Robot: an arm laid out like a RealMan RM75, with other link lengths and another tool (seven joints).
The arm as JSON. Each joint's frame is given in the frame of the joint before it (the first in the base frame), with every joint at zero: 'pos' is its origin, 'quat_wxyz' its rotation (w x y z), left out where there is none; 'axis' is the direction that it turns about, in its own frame. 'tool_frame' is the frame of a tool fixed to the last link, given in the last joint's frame.
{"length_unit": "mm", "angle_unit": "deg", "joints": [
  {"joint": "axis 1", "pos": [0.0, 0.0, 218.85], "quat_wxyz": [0.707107, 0.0, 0.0, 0.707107], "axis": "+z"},
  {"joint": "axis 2", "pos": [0.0, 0.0, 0.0], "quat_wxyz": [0.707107, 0.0, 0.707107, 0.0], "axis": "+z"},
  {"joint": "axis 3", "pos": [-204.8, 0.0, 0.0], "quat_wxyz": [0.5, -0.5, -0.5, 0.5], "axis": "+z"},
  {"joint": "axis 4", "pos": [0.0, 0.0, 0.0], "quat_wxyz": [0.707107, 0.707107, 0.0, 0.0], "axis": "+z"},
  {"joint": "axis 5", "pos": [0.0, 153.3, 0.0], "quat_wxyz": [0.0, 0.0, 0.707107, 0.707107], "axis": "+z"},
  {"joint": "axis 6", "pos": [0.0, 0.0, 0.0], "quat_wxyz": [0.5, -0.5, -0.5, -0.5], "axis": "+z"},
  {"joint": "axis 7", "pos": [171.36, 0.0, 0.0], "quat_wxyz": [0.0, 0.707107, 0.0, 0.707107], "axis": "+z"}
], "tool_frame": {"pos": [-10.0, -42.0, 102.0], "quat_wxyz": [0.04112, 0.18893, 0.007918, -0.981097]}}
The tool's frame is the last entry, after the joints.
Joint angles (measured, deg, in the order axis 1, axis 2, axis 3, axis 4, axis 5, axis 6, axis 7), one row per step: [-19.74 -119.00 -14.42 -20.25 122.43 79.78 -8.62]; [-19.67 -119.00 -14.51 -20.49 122.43 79.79 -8.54]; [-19.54 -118.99 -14.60 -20.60 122.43 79.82 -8.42]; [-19.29 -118.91 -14.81 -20.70 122.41 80.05 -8.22]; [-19.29 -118.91 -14.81 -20.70 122.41 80.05 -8.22]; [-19.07 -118.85 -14.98 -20.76 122.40 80.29 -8.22]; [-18.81 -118.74 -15.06 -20.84 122.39 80.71 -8.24]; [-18.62 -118.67 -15.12 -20.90 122.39 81.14 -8.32]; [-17.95 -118.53 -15.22 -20.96 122.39 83.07 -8.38]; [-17.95 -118.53 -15.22 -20.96 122.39 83.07 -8.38]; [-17.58 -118.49 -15.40 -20.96 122.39 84.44 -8.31]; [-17.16 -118.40 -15.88 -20.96 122.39 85.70 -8.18]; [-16.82 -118.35 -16.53 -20.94 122.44 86.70 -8.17]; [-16.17 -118.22 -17.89 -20.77 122.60 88.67 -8.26]
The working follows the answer.
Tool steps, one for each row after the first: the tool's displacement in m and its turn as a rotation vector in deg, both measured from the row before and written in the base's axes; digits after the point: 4 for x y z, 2 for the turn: [0.0004 -0.0001 0.0004 0.07 -0.19 0.03]; [-0.0004 -0.0002 0.0005 0.13 -0.04 0.10]; [-0.0010 -0.0002 0.0020 0.41 -0.04 0.14]; [0.0000 0.0000 0.0000 0.00 0.00 0.00]; [-0.0009 -0.0002 0.0019 0.29 -0.18 0.14]; [-0.0006 -0.0007 0.0023 0.32 -0.23 0.02]; [-0.0001 -0.0007 0.0021 0.26 -0.30 -0.05]; [0.0010 -0.0037 0.0080 1.17 -0.99 -0.53]; [0.0000 0.0000 0.0000 0.00 0.00 0.00]; [0.0013 -0.0023 0.0059 0.98 -0.64 -0.45]; [0.0000 -0.0016 0.0069 1.22 -0.56 -0.20]; [-0.0005 -0.0009 0.0064 1.12 -0.56 -0.04]; [-0.0015 -0.0019 0.0129 2.22 -1.00 -0.07]
Tool pose at each row, in the base's axes (x y z in m, rotation vector in deg; rounded; the steps above come from the unrounded poses): [-0.1082 0.3358 -0.0335 -54.00 -104.48 -109.58]; [-0.1078 0.3357 -0.0331 -53.79 -104.52 -109.77]; [-0.1082 0.3355 -0.0326 -53.61 -104.40 -109.83]; [-0.1093 0.3353 -0.0306 -53.29 -103.98 -110.09]; [-0.1093 0.3353 -0.0306 -53.29 -103.98 -110.09]; [-0.1102 0.3351 -0.0288 -52.90 -103.78 -110.36]; [-0.1108 0.3343 -0.0264 -52.59 -103.55 -110.76]; [-0.1109 0.3336 -0.0244 -52.32 -103.42 -111.23]; [-0.1098 0.3299 -0.0164 -51.70 -102.56 -113.19]; [-0.1098 0.3299 -0.0164 -51.70 -102.56 -113.19]; [-0.1086 0.3276 -0.0105 -51.33 -101.74 -114.68]; [-0.1086 0.3260 -0.0036 -50.69 -100.60 -116.10]; [-0.1091 0.3251 0.0028 -49.91 -99.59 -117.35]; [-0.1105 0.3232 0.0157 -48.42 -97.48 -119.70]

